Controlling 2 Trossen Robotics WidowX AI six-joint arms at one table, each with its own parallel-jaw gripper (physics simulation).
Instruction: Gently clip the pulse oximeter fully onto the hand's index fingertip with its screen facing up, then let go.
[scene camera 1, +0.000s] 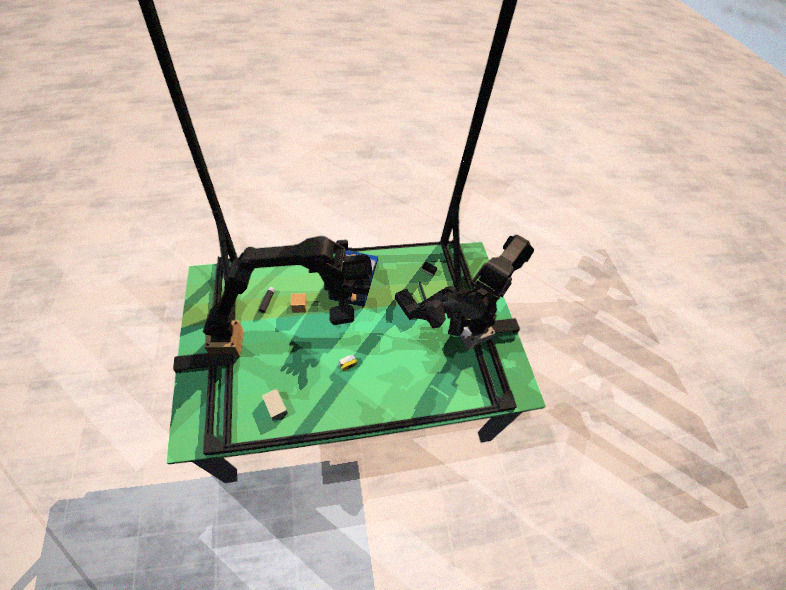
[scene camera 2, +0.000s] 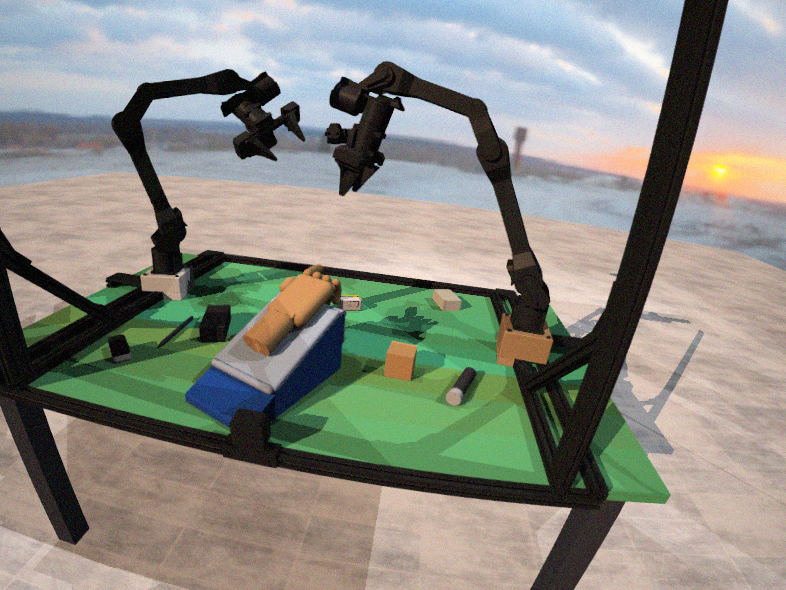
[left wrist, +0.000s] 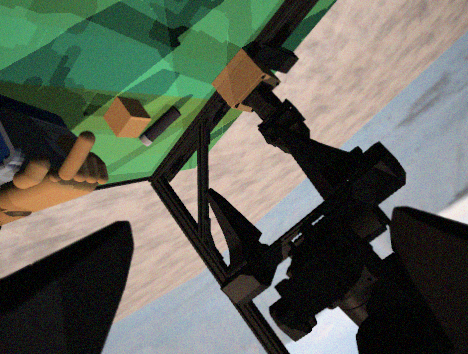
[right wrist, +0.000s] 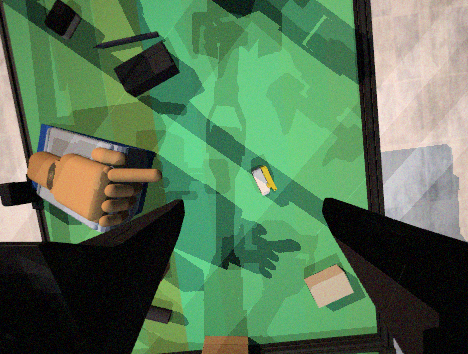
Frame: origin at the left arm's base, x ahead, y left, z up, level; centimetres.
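Seen in the pictures: left gripper, fingertip midpoint: (scene camera 1: 414, 310) (scene camera 2: 290, 149) (left wrist: 262, 227); right gripper, fingertip midpoint: (scene camera 1: 350, 308) (scene camera 2: 347, 193) (left wrist: 238, 158) (right wrist: 253, 205); left arm's base at its link origin: (scene camera 1: 477, 326) (scene camera 2: 167, 270); right arm's base at its link origin: (scene camera 1: 221, 333) (scene camera 2: 526, 326) (left wrist: 257, 94).
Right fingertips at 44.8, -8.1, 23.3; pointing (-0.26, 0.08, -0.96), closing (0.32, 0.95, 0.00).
Note:
Offsets run from my right fingertips to a thing's top centre, as dx, dy, dz. "pt": to the spot under its first point.
The small white-and-yellow pulse oximeter @(+2.3, +4.0, -26.0) (scene camera 1: 347, 362) (scene camera 2: 351, 302) (right wrist: 263, 180) lies on the green table, its white and yellow halves side by side; its screen is not clear. The tan hand (scene camera 2: 301, 301) (left wrist: 45, 192) (right wrist: 80, 180) rests on a blue wedge @(pt -4.6, -31.3, -24.5) (scene camera 2: 311, 368) with a grey pad. Its index finger (right wrist: 135, 175) sticks out past the curled fingers, towards the oximeter's side in the right wrist view. My right gripper (scene camera 2: 349, 190) (right wrist: 253, 205) is open, empty and high above the table, pointing down. My left gripper (scene camera 2: 290, 149) is open, empty and raised, away from the oximeter.
An orange cube @(+11.6, -24.3, -24.1) (scene camera 1: 298, 302) (scene camera 2: 400, 360) and a dark cylinder @(+22.2, -30.3, -26.4) (scene camera 1: 266, 299) (scene camera 2: 462, 386) lie beside the wedge. A beige block @(+28.8, +9.8, -26.1) (scene camera 1: 274, 404) (right wrist: 329, 286) lies beyond the oximeter. A black box @(-26.6, -11.1, -25.6) (scene camera 2: 215, 322) (right wrist: 146, 69), a pen @(-34.5, -13.8, -28.2) (scene camera 2: 175, 331) and a small black block @(-41.6, -23.9, -25.9) (scene camera 2: 118, 348) lie on the hand's other side.

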